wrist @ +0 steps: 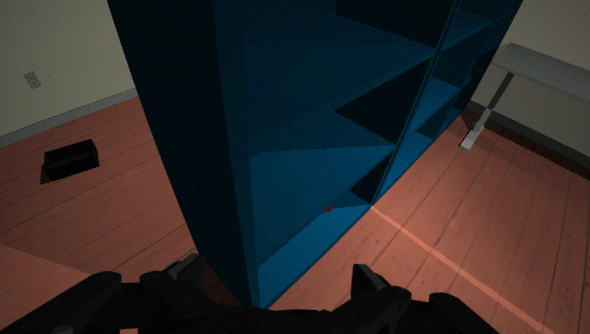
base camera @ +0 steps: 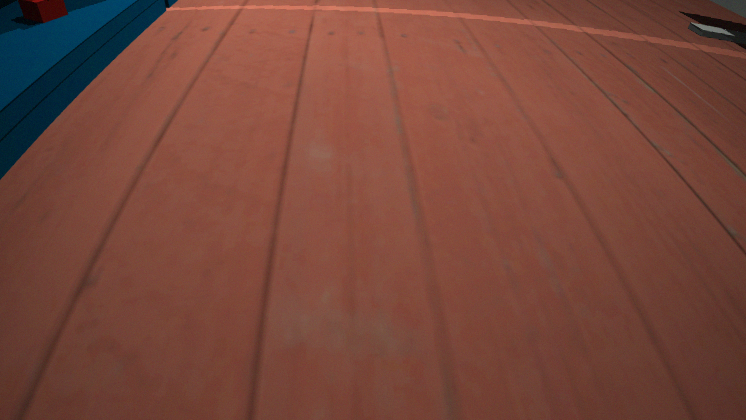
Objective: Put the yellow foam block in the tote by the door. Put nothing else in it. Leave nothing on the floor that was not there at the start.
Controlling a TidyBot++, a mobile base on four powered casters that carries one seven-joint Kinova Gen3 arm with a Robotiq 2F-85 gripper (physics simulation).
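Places are measured from the arm's base along level axes (x ahead, y left, z up), in millimetres.
Where they show: gripper, fingertip midpoint: (wrist: 278,276).
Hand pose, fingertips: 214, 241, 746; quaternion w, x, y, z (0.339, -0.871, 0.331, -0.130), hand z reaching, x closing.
Observation:
After its pixels a point has its place, as x, y, z.
My gripper (wrist: 278,276) {214, 241, 746} is open at the bottom of the wrist view, with no object between its fingers. Its fingers stand in front of the near end of a blue shelf unit. A black open box (wrist: 71,160) {-155, 2108, -394} stands on the floor at the left of the wrist view, beyond the shelf unit; I cannot tell whether it is the tote, and its inside is too dark to make out. The yellow foam block and the door do not show in either view.
The tall blue shelf unit (wrist: 175,125) {294, 719, 533} (base camera: 78,86) {738, 541, -383} has a red block (base camera: 44,10) {919, 716, -296} (wrist: 327,208) {944, 707, -290} on its bottom shelf. A grey table (wrist: 545,65) {2754, 347, 324} stands at the right by the wall; its foot (base camera: 709,29) {1597, -1244, -371} shows at the upper right of the base view.

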